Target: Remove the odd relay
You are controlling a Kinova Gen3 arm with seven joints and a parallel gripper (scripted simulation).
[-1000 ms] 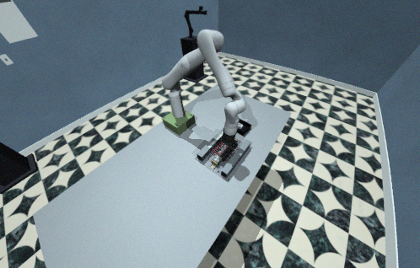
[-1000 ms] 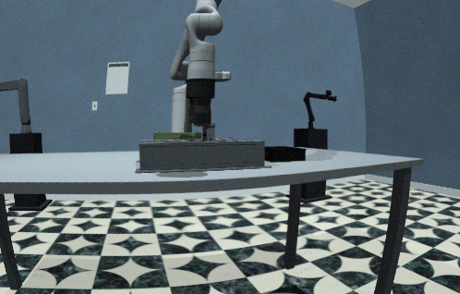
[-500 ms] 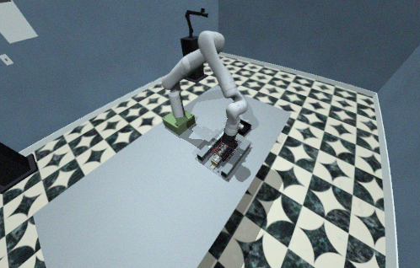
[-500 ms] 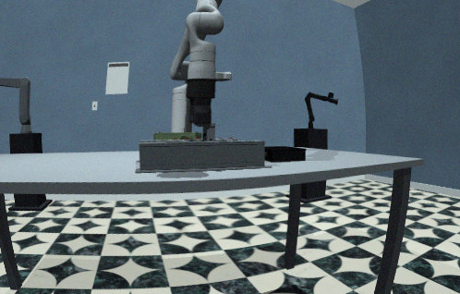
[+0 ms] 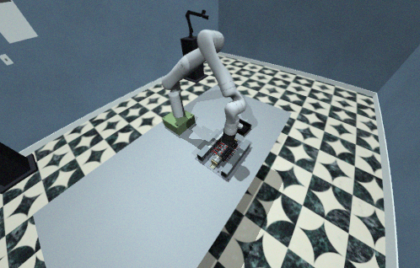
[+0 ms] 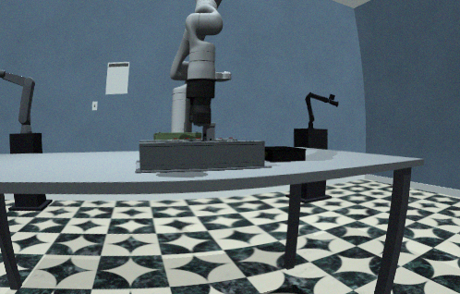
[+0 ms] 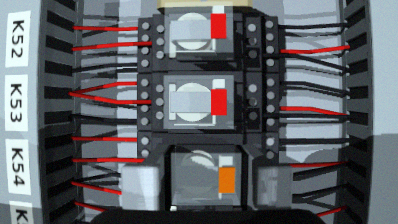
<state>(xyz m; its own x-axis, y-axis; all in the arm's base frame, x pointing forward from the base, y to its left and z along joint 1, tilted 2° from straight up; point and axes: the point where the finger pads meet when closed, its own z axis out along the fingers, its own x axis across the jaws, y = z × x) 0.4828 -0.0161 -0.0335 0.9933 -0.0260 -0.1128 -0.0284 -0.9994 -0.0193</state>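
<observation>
Right now the K54 relay is 10 mm below my hand. Also, from my hand: K52 relay 60 mm to the left, 10 mm below; then relay panel 40 mm to the right, 30 mm below; then K53 relay 30 mm to the left, 10 mm below.
</observation>
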